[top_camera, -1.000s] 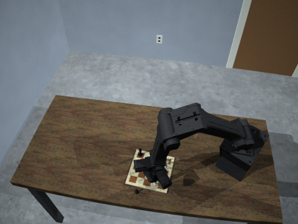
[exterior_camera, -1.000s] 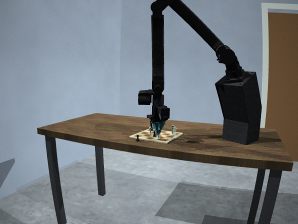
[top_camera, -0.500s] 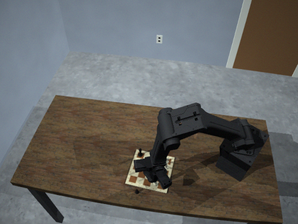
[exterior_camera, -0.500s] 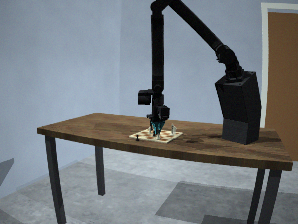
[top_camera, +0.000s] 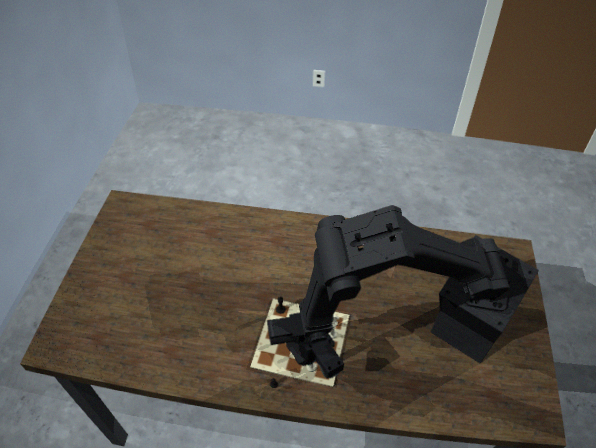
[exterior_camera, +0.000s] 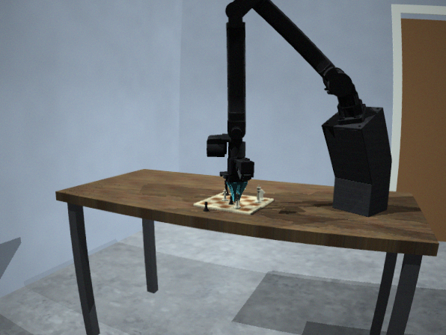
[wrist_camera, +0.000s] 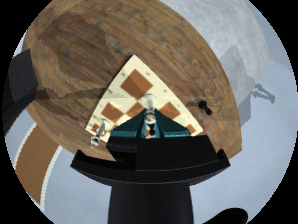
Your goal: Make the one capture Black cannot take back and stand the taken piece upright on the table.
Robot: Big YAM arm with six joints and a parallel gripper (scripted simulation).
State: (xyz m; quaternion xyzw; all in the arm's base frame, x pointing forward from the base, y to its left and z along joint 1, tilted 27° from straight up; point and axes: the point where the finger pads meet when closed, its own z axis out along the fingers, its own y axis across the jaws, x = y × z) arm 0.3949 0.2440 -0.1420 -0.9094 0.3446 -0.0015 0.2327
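My hand is 60 mm to the left of the chessboard, 40 mm short of it and 30 mm above it. From my hand the other things lie so: tall black piece 130 mm to the right, 130 mm ahead; tall white piece 110 mm to the right, 30 mm behind.
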